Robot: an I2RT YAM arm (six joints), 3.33 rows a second.
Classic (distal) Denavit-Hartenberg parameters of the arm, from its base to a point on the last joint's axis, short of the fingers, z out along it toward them. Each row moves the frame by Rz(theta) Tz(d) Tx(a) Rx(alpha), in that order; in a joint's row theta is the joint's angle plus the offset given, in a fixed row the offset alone. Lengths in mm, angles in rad.
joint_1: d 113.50; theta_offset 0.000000; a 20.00; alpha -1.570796
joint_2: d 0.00; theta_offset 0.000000; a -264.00; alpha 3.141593
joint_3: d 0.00; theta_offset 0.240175; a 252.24; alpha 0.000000
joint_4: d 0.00; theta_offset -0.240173; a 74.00; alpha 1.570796
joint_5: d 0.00; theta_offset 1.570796; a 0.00; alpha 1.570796
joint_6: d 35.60; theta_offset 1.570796; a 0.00; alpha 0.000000
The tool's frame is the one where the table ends.
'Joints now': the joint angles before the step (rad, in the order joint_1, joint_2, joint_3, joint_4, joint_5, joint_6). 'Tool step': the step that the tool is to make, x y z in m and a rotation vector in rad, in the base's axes. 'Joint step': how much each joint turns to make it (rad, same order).
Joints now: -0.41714 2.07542 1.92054 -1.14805 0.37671 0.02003
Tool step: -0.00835 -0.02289 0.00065 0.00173 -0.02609 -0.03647
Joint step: -0.05798 -0.00001 -0.00003 0.02938 -0.01830 -0.01830
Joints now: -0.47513 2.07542 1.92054 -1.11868 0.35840 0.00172
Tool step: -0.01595 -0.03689 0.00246 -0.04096 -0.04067 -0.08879
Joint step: -0.09116 -0.00076 0.00001 0.05760 0.01373 -0.00763
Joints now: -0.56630 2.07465 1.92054 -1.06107 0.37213 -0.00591
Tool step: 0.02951 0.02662 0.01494 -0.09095 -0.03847 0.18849
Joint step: 0.08659 -0.00038 0.03662 0.08850 0.01297 -0.12628
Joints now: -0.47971 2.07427 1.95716 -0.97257 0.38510 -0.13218
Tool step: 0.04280 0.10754 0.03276 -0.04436 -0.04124 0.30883
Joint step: 0.25941 -0.00994 0.10066 -0.03394 -0.00077 -0.06104
